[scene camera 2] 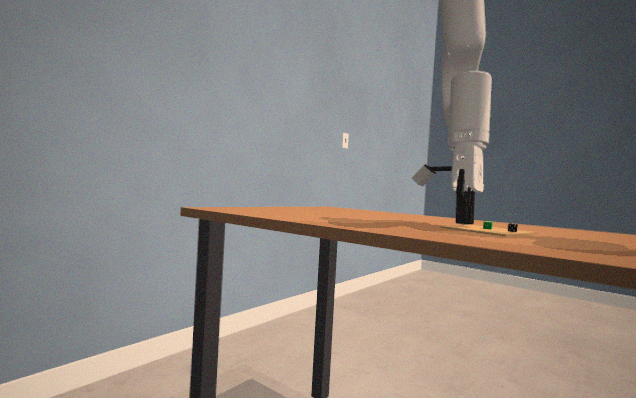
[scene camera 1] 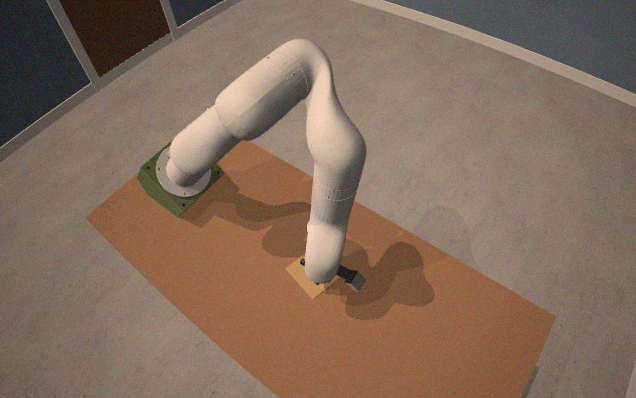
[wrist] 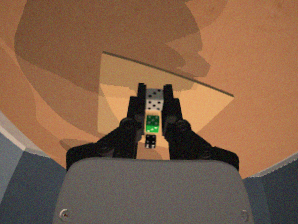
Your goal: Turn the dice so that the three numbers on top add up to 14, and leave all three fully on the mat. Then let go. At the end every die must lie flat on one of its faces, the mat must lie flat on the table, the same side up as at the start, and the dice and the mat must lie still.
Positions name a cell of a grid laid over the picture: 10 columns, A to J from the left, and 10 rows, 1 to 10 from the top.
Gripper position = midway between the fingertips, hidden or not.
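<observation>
Scene camera 1 shows me a mat (scene camera 1: E7). In scene camera 2 I can see my gripper (scene camera 2: H6), while the wrist view gives me both the mat (wrist: E4) and my gripper (wrist: F5).
</observation>
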